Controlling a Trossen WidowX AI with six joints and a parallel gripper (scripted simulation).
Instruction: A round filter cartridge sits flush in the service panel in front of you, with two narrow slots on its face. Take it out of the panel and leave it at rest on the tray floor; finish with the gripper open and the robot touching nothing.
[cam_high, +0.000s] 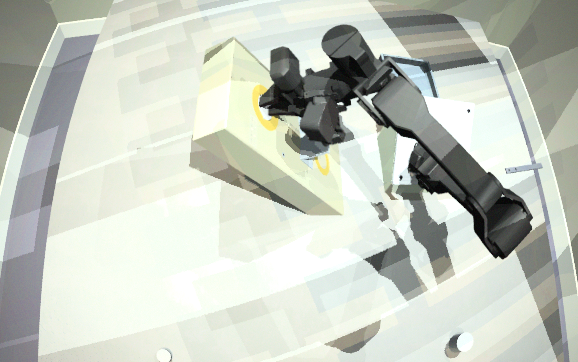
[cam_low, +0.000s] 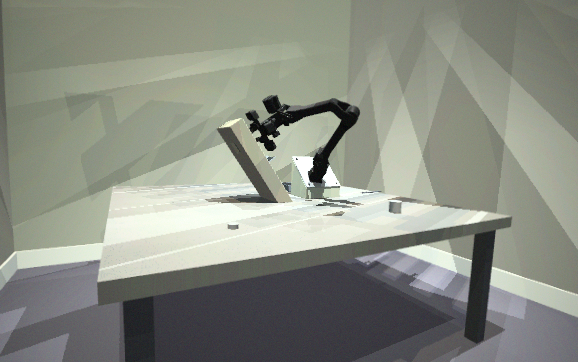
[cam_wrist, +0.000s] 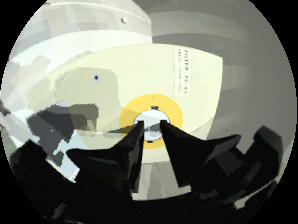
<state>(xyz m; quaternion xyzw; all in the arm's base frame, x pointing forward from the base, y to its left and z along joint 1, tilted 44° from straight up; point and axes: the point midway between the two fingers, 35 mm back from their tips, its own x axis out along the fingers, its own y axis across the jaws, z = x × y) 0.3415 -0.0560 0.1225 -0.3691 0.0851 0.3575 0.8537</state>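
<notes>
Right now my gripper tip is 10 mm short of the round filter cartridge and 10 mm above it. Also, from my gripper tip: tray (360 mm behind, 330 mm to the right, 240 mm below); cream service panel (80 mm below, 40 mm behind, 10 mm to the right).
</notes>
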